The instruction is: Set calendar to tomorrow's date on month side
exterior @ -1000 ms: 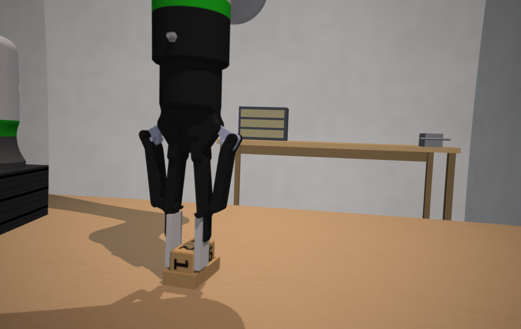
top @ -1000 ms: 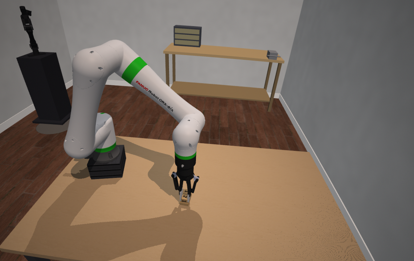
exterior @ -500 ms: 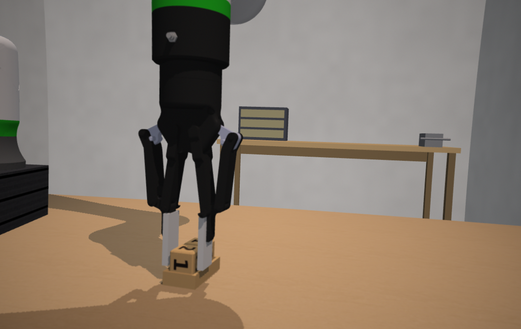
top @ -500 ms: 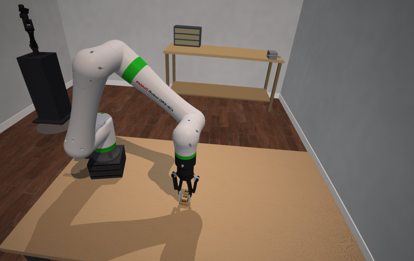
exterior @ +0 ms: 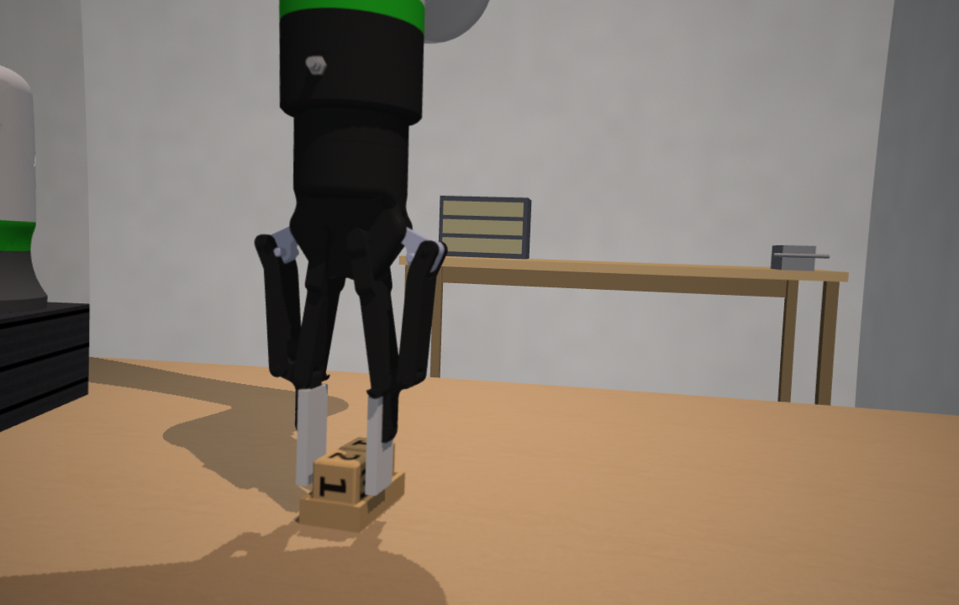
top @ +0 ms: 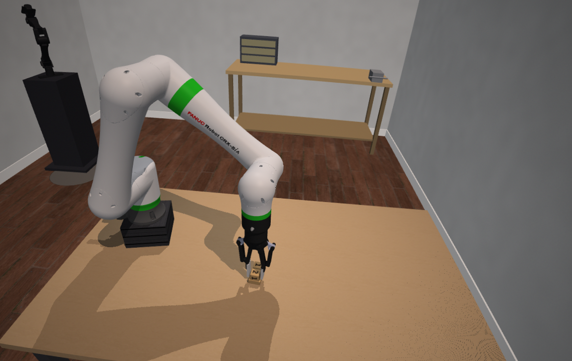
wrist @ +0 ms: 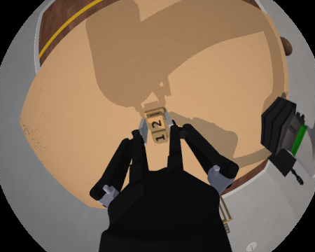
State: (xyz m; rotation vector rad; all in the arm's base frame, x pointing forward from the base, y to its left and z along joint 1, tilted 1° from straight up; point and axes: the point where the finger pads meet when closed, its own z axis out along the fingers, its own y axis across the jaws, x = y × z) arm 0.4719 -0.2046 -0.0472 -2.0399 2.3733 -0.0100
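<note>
My gripper is now 5 cm above the wooden tray and 2 cm to the right of it.
</note>
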